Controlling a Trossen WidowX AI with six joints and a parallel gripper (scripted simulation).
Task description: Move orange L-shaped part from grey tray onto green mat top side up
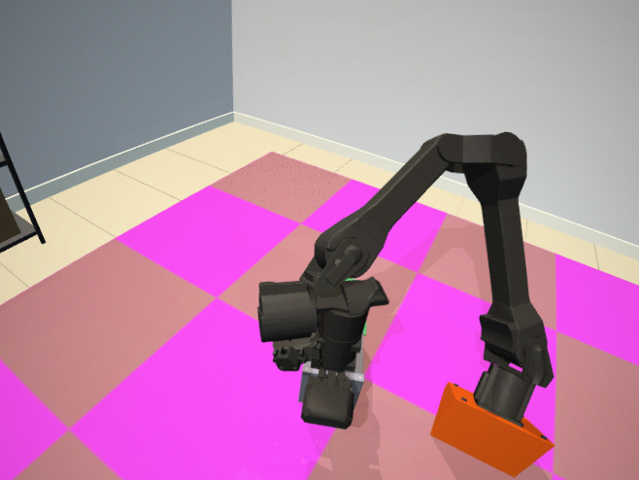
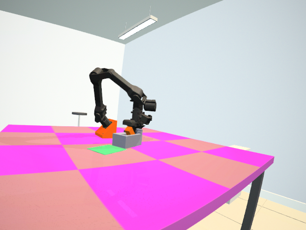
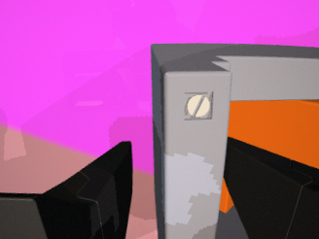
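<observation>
Now: gripper tip 10 mm short of the orange L-shaped part and 40 mm to the left of it. Also, from my gripper tip: green mat: 90 mm ahead, 200 mm to the right, 50 mm below.
</observation>
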